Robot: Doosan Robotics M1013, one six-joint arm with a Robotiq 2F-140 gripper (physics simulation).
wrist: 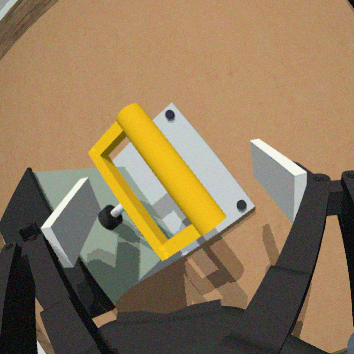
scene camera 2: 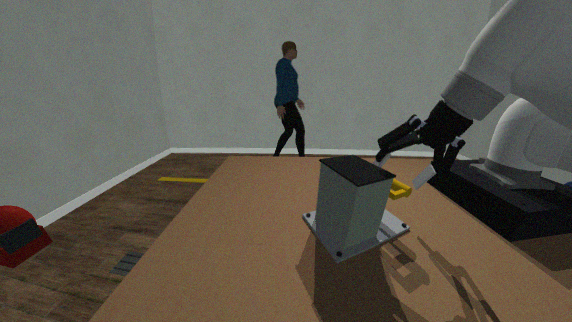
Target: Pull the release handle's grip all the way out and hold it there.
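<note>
The release handle's yellow grip (scene camera 2: 401,195) (wrist: 172,170) is a thick round bar joined to a flat frame. It stands out from a grey-green housing (scene camera 2: 345,210) (wrist: 60,187) with a black top. In the wrist view a short white rod (wrist: 116,210) runs from a black collar (wrist: 110,218) to the frame. The housing stands on a light grey base plate (scene camera 2: 395,227) (wrist: 200,155) with dark bolts. My gripper (scene camera 2: 404,168) (wrist: 170,176) is open, with one pale pad on the housing side of the grip and the other beyond the bar. Neither pad touches the bar.
The housing and plate stand on a brown table (scene camera 2: 225,240) (wrist: 210,60). The arm's black base (scene camera 2: 500,200) is at the right. A person (scene camera 2: 287,95) stands behind the table by the wall. A red object (scene camera 2: 17,220) shows at the left edge.
</note>
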